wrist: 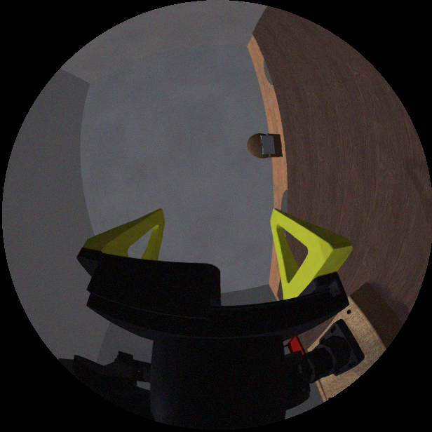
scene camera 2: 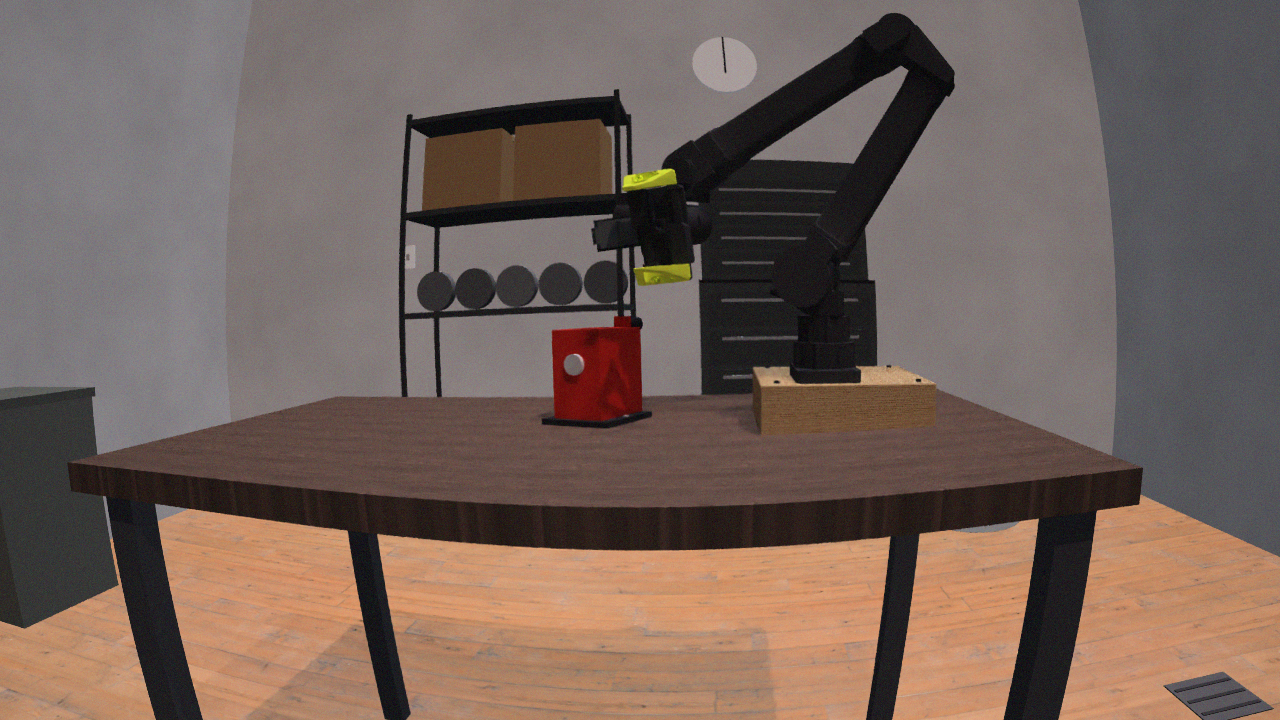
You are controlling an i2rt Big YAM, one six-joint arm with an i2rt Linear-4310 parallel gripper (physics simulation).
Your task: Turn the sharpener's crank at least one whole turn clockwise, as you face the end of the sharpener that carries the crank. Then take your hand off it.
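Pixels of known places: gripper, fingertip midpoint: (scene camera 2: 633,228); arm's base, link origin: (scene camera 2: 824,378).
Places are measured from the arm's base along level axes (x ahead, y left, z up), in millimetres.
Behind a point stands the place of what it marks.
Observation:
The red sharpener (scene camera 2: 595,380) {x 300, y -28, z 1 mm} stands upright on its black base plate on the table in the scene view. A round white disc (scene camera 2: 573,364) {x 330, y -32, z 22 mm} is on the face turned to this camera. At its far upper right, the top of the red crank arm (scene camera 2: 622,321) and the black crank knob (scene camera 2: 636,323) {x 260, y -177, z 72 mm} stick up a little above the body; the rest of the crank is hidden behind it. My gripper (scene camera 2: 656,225) {x 231, y 120, z 185 mm} (wrist: 217,214) is open and empty, turned sideways, with its yellow fingers one above the other. It is above the sharpener and apart from it. The sharpener does not show in the wrist view.
The arm stands on a wooden block (scene camera 2: 845,410) {x -19, y 73, z -34 mm} (wrist: 372,345) to the right on the dark table (scene camera 2: 358,465) {x 512, y 302, z -60 mm} (wrist: 350,150). Behind are a shelf rack (scene camera 2: 510,212) with boxes and a dark drawer cabinet (scene camera 2: 787,315). A small red object (wrist: 295,345) shows low in the wrist view.

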